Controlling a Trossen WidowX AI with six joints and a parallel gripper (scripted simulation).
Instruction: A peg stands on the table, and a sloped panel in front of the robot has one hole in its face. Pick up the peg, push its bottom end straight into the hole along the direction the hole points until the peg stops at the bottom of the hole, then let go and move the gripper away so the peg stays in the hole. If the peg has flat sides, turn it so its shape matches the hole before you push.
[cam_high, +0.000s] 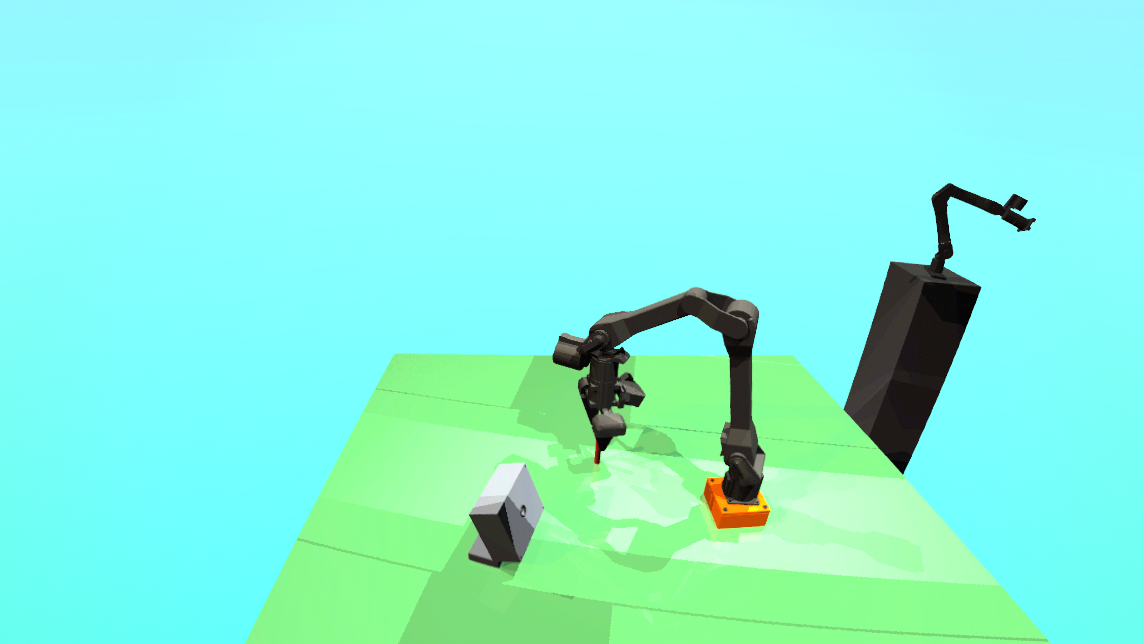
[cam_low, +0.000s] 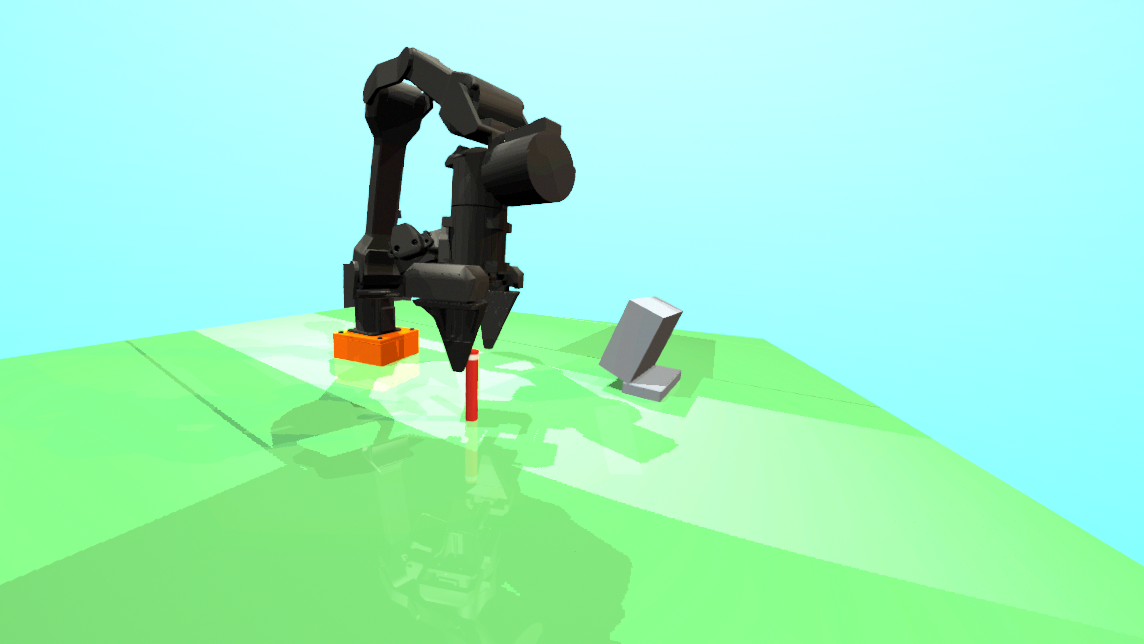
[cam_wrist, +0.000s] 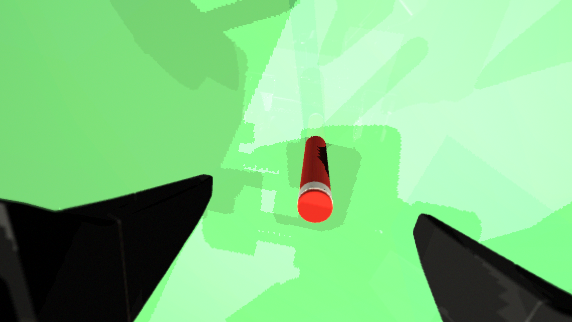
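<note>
My gripper tip is 1 cm above the red peg. Also, from my gripper tip: grey foot 23 cm to the left, 18 cm ahead, 6 cm below; then grey sloped panel 24 cm to the left, 15 cm ahead, 1 cm above.
</note>
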